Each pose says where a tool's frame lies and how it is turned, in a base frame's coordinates. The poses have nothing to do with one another.
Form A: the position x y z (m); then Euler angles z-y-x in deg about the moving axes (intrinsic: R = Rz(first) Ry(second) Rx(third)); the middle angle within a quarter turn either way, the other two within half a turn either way.
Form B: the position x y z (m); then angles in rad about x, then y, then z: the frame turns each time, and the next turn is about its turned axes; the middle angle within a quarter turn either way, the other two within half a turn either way. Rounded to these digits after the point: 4 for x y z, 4 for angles.
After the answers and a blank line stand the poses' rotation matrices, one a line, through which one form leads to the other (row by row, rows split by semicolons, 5 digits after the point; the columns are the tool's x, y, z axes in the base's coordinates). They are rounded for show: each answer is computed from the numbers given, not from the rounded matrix.
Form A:
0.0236, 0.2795, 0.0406, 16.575, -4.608, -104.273
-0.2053, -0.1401, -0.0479, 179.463, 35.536, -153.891
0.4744, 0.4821, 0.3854, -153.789, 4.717, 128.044
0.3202, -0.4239, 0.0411, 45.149, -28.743, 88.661
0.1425, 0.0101, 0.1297, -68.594, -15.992, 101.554
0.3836, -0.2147, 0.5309, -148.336, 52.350, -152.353
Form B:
0.0236, 0.2795, 0.0406, -1.8279, -0.2604, -0.1506
-0.2053, -0.1401, -0.0479, 2.5946, 0.5442, -2.8277
0.4744, 0.4821, 0.3854, -2.2710, -0.3072, 2.7877
0.3202, -0.4239, 0.0411, 1.5421, 0.7766, 0.5219
0.1425, 0.0101, 0.1297, 2.0108, -1.1018, 0.6822
0.3836, -0.2147, 0.5309, 3.0921, 0.9983, 2.8566

0.95535 0.14495 -0.25748; 0.28435 -0.21409 0.93451; 0.08034 -0.96600 -0.24575
-0.81371 0.26419 0.51776; 0.00763 0.89552 -0.44495; -0.58121 -0.35812 -0.73071
-0.89413 -0.33029 -0.30237; -0.44018 0.52429 0.72894; -0.08223 0.78487 -0.61418
0.61837 -0.35562 0.70082; 0.62159 -0.32434 -0.71304; 0.48088 0.87655 0.02049
0.35085 -0.28499 -0.89201; -0.89499 0.17820 -0.40895; 0.27550 0.94182 -0.19254
-0.51991 -0.15230 0.84054; -0.32065 0.94682 -0.02678; -0.79176 -0.28344 -0.54109

